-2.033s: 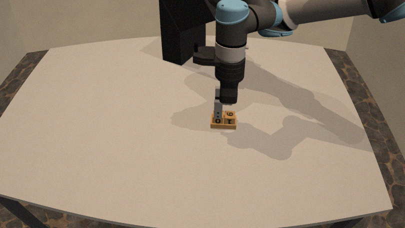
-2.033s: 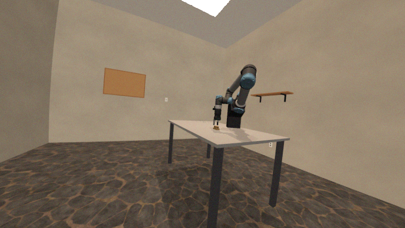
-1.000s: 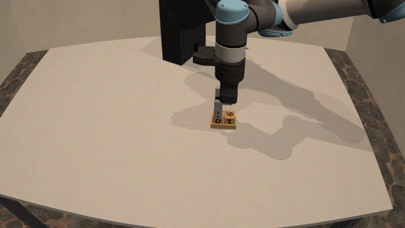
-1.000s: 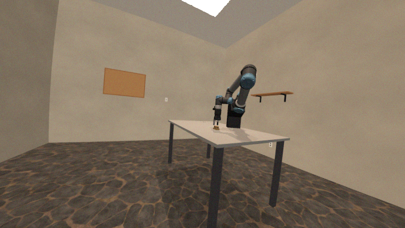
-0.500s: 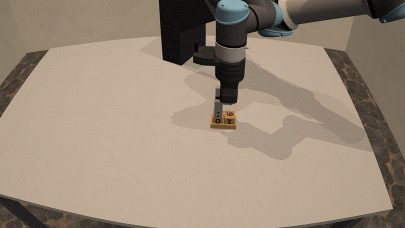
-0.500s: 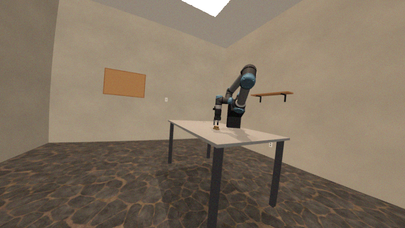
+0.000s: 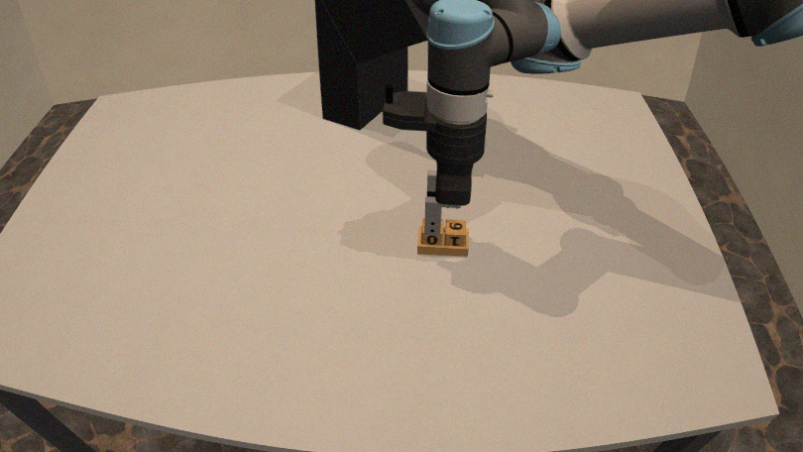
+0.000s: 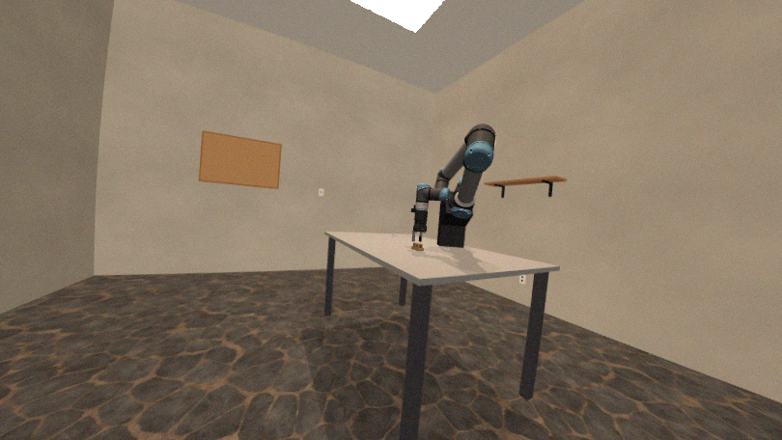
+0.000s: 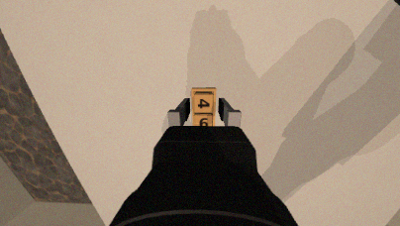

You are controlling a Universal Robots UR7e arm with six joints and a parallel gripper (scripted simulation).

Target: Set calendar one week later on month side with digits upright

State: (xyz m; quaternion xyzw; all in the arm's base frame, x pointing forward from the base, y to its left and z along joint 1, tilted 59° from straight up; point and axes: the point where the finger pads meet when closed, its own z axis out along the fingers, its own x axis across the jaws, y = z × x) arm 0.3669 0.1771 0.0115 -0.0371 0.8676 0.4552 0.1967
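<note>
Right now the orange tray is 20 mm to the left of my hand and 60 mm below it. From my hand the other things lie so: cube: 10 mm behind, 30 mm to the left, 40 mm below.
</note>
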